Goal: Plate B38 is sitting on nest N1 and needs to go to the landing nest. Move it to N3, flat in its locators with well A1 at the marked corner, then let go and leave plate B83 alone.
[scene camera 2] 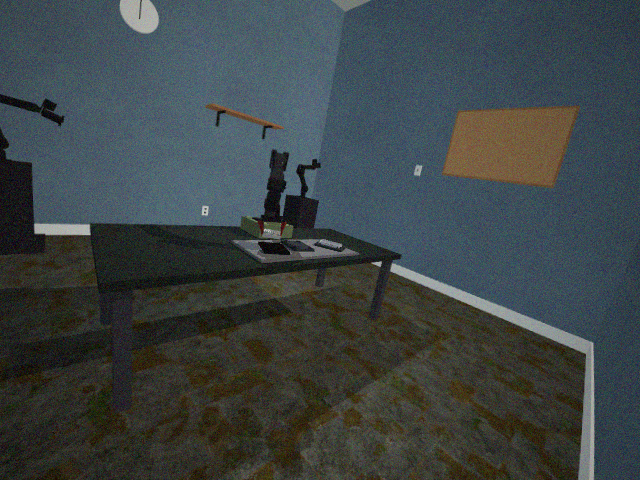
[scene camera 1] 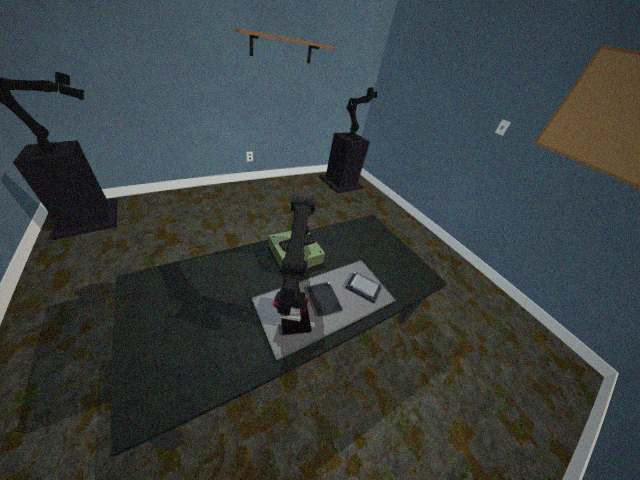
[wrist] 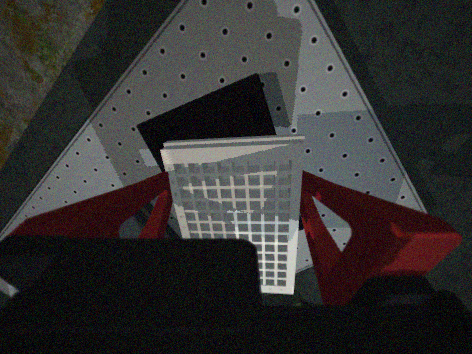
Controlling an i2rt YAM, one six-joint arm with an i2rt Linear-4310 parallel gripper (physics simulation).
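A white well plate (scene camera 1: 293, 314) (scene camera 2: 272, 232) (wrist: 240, 200), taken as plate B38, is between the red fingers of my gripper (scene camera 1: 291, 308) (scene camera 2: 271, 227) (wrist: 235, 177), which is shut on it. Its label and well A1 cannot be read. It hangs above the board, apart from the black nest (scene camera 1: 297, 326) (scene camera 2: 273, 248) (wrist: 205, 112) at the board's left end. In the wrist view the plate hides part of that nest. A dark grey nest (scene camera 1: 324, 298) (scene camera 2: 299, 245) lies in the middle. A second pale plate (scene camera 1: 364, 285) (scene camera 2: 329, 244), taken as B83, sits in the right nest. Nest labels are not readable.
The nests stand on a light perforated board (scene camera 1: 271, 347) (scene camera 2: 264, 258) (wrist: 345, 150) on the dark table (scene camera 1: 180, 361) (scene camera 2: 170, 258). A green box (scene camera 1: 314, 258) (scene camera 2: 251, 227) stands behind the board, close to the arm. Two other arms on pedestals stand beyond the table.
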